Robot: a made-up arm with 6 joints.
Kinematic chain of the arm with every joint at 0, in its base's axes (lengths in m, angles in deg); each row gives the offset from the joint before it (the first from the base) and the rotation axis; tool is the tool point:
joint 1: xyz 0 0 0.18 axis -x
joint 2: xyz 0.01 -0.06 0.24 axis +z
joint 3: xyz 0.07 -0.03 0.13 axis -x
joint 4: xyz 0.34 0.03 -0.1 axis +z
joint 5: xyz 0 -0.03 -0.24 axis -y
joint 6: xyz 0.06 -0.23 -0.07 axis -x
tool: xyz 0 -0.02 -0.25
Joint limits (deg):
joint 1: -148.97..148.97
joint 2: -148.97..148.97
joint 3: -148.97..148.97
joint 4: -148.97..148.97
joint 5: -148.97..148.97
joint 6: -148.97..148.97
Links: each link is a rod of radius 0.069 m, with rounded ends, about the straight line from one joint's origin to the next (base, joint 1, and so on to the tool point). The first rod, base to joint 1, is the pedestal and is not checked.
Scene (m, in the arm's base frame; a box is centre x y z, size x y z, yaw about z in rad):
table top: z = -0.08
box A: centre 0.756 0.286 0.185 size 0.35 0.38 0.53 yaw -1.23
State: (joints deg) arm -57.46 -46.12 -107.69 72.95 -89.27 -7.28
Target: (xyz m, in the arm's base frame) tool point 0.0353 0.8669 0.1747
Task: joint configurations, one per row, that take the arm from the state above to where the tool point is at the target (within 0.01 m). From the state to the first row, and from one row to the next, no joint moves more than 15 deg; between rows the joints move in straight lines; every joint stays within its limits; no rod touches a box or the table.
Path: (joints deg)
1: -44.67 -37.20 -111.92 71.47 -76.30 1.16
2: -31.88 -28.29 -116.14 70.00 -63.33 9.61
3: -19.09 -19.37 -120.37 68.52 -50.36 18.05
4: -6.30 -10.45 -124.59 67.05 -37.39 26.50
5: 6.50 -1.54 -128.82 65.57 -24.42 34.94
6: 9.89 10.40 -124.10 67.80 -33.01 28.24
7: 13.28 22.34 -119.39 70.03 -41.60 21.54
8: 16.68 34.28 -114.67 72.26 -50.20 14.83
9: 20.07 46.22 -109.95 74.49 -58.79 8.13

